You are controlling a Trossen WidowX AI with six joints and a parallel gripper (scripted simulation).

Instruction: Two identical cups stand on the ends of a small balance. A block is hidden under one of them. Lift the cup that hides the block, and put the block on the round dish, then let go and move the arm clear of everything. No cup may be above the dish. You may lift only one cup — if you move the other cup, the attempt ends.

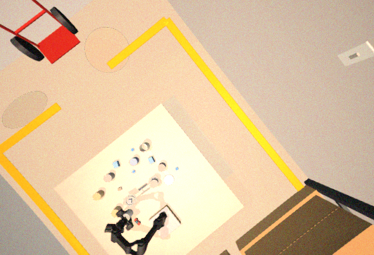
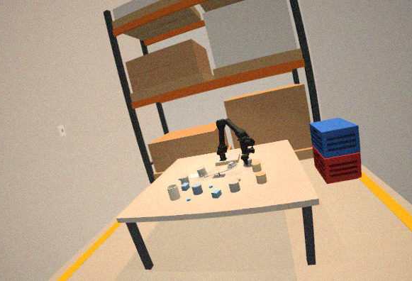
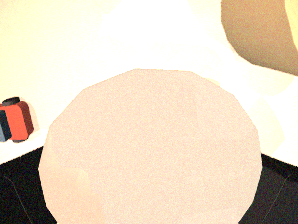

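The white round dish lies 47 cm to the right of my gripper tip, 8 cm ahead of it and 4 cm below it. From my gripper tip the other things lie so: red block: 12 cm behind, 3 cm below, 2 cm to the right.
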